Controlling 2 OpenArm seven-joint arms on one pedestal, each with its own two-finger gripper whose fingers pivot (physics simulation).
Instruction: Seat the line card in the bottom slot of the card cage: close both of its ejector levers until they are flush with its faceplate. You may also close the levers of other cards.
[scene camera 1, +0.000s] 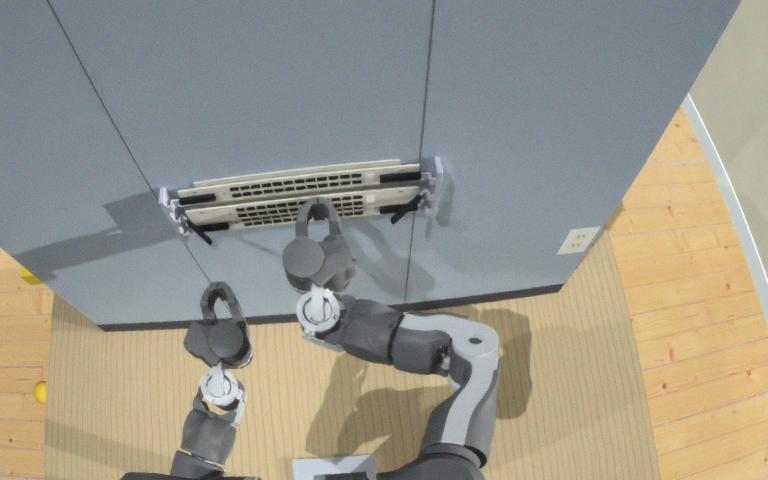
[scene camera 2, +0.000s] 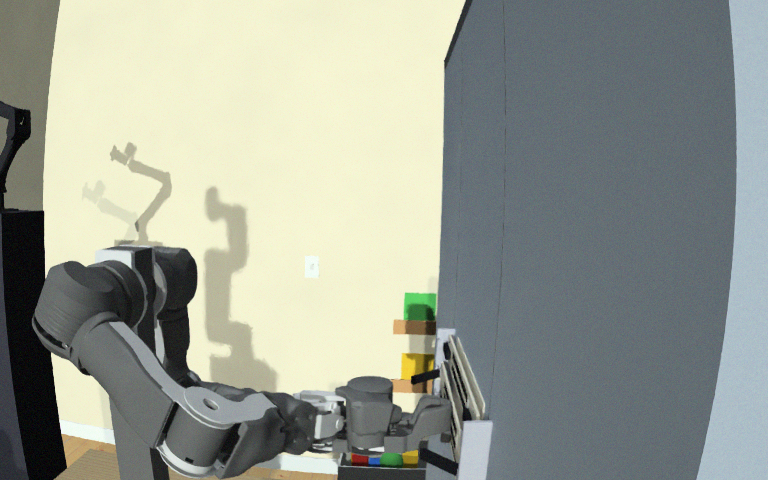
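The card cage stands on the grey cabinet front. Its upper faceplate has two black levers lying flat. At the lower faceplate, the left lever and the right lever stick out at an angle; dark flat pieces show beside both, and I cannot tell which card each belongs to. My right gripper is shut and empty, fingertips at the middle of the lower faceplate, seemingly touching it. My left gripper is shut and empty, below the cage's left end; scene camera 2 hides it.
The grey cabinet rises behind the cage. An outlet is at its lower right. In scene camera 2, a green block and a yellow block sit on small shelves beyond the cage, above a bin of coloured things.
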